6 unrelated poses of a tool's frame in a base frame.
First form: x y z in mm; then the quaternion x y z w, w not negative.
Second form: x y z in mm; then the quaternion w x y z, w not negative. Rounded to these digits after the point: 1 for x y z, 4 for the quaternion.
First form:
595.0, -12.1, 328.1, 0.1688, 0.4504, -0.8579, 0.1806
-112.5, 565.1, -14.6, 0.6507, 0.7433, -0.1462, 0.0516
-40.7, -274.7, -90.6, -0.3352, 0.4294, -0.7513, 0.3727
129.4, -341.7, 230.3, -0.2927, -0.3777, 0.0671, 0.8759
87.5, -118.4, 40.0, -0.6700, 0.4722, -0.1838, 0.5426
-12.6, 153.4, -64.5, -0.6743, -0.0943, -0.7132, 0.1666
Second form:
595.0, -12.1, 328.1, 0.1806, 0.1688, 0.4504, -0.8579
-112.5, 565.1, -14.6, 0.0516, 0.6507, 0.7433, -0.1462
-40.7, -274.7, -90.6, 0.3727, -0.3352, 0.4294, -0.7513
129.4, -341.7, 230.3, 0.8759, -0.2927, -0.3777, 0.0671
87.5, -118.4, 40.0, 0.5426, -0.6700, 0.4722, -0.1838
-12.6, 153.4, -64.5, 0.1666, -0.6743, -0.0943, -0.7132

